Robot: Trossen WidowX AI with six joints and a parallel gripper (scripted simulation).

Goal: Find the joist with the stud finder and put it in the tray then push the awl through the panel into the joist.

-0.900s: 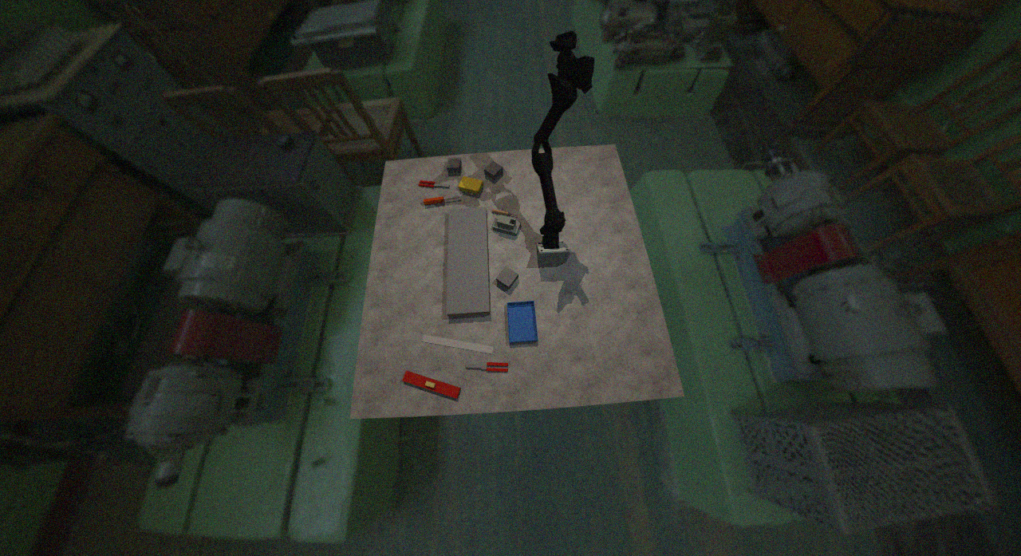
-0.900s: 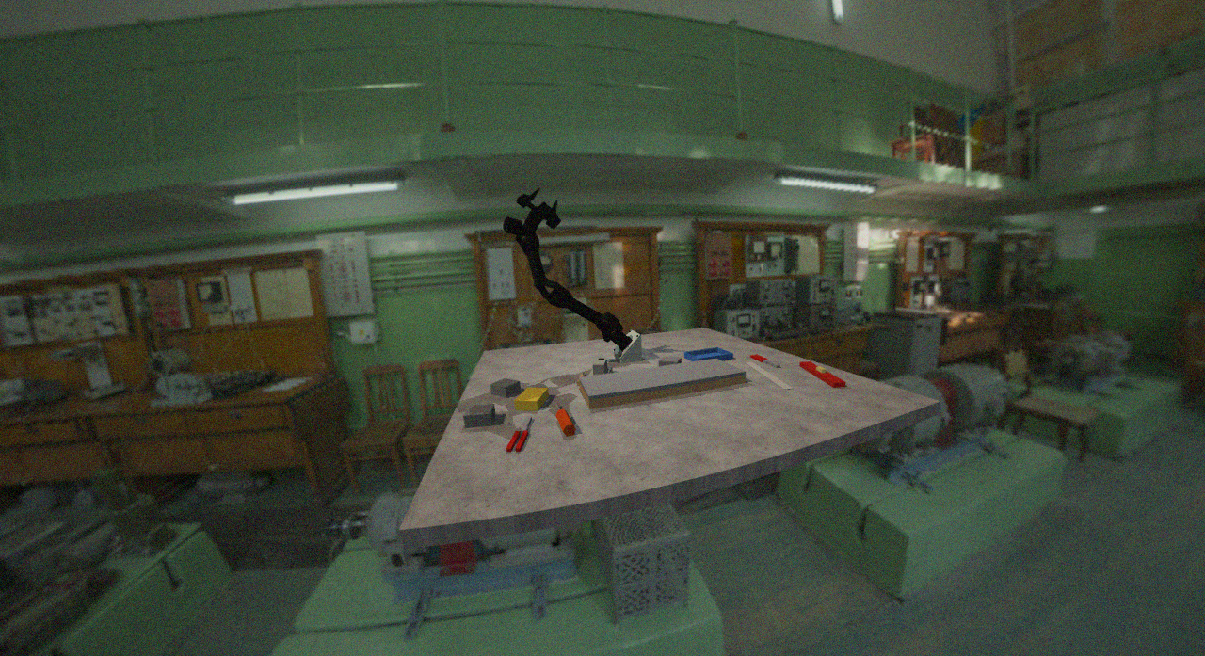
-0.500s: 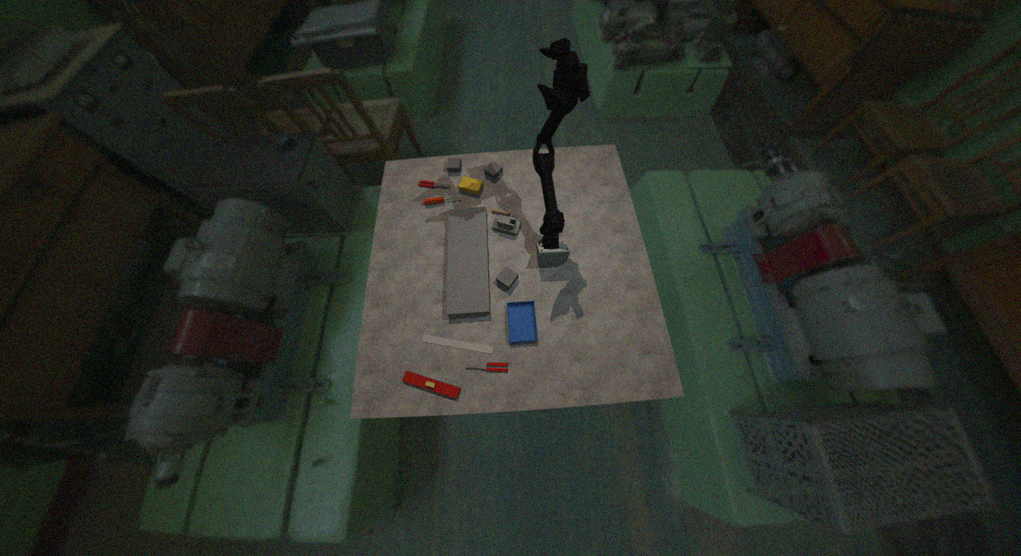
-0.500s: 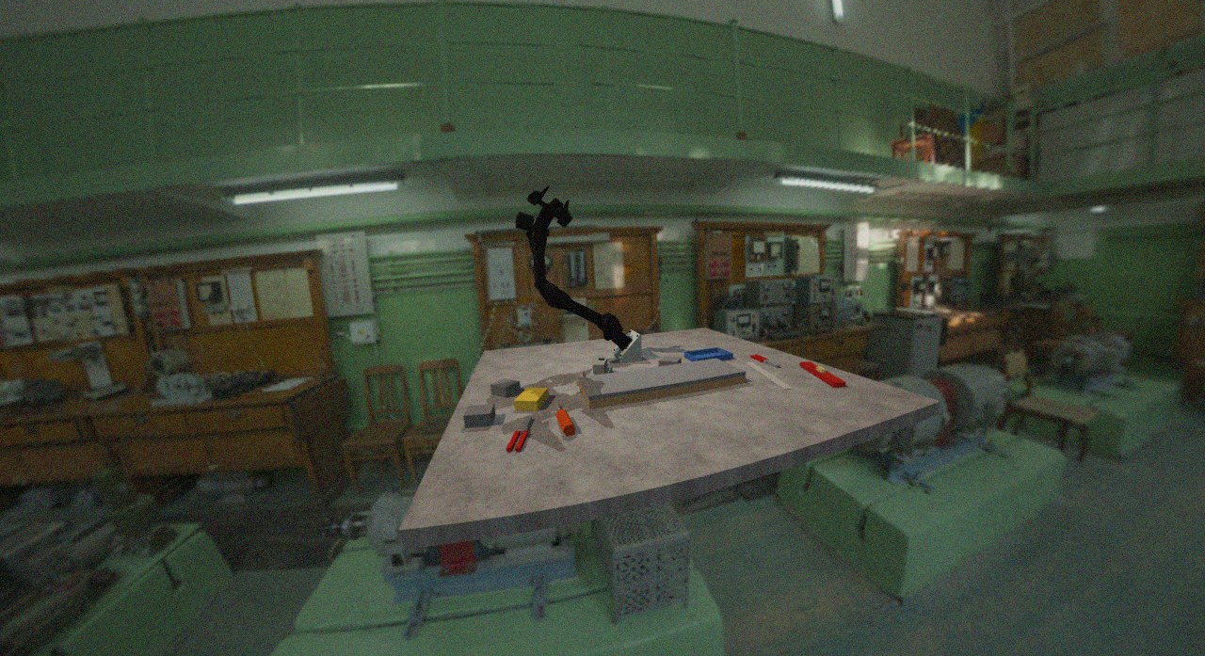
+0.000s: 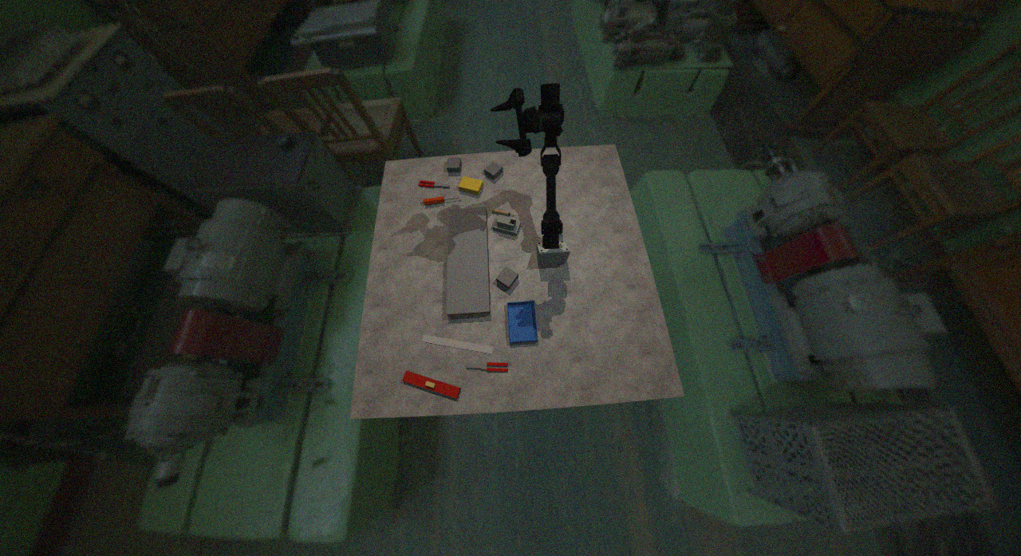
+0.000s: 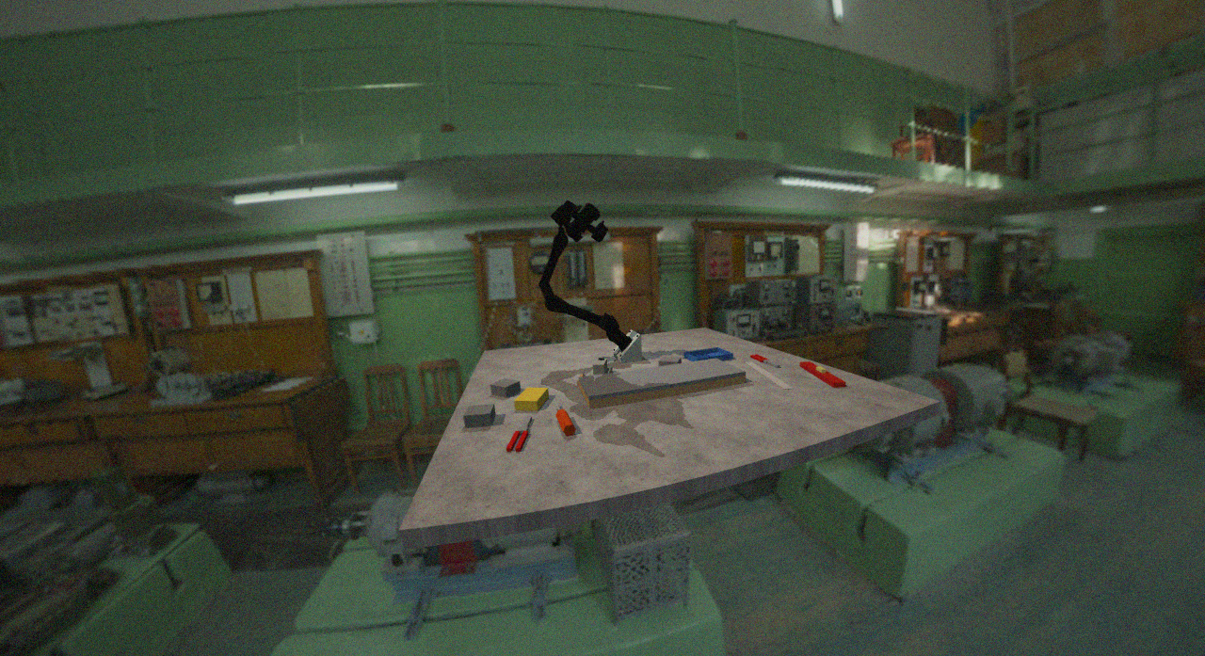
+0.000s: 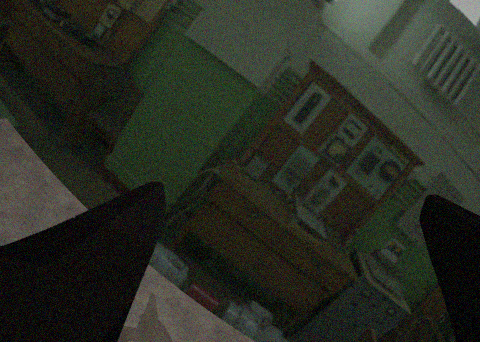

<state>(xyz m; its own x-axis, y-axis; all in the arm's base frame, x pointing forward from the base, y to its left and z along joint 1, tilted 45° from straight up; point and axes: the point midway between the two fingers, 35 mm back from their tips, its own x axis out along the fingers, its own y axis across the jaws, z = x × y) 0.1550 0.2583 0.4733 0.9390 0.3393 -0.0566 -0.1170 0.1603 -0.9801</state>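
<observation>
The stud finder is 540 mm below my gripper tip and 30 mm behind it. Round my gripper tip: dark display: 520 mm below, 40 mm behind, 10 mm to the left; awl: 570 mm below, 70 mm to the right, 10 mm behind; yellow block: 570 mm below, 240 mm to the right, 170 mm ahead.
</observation>
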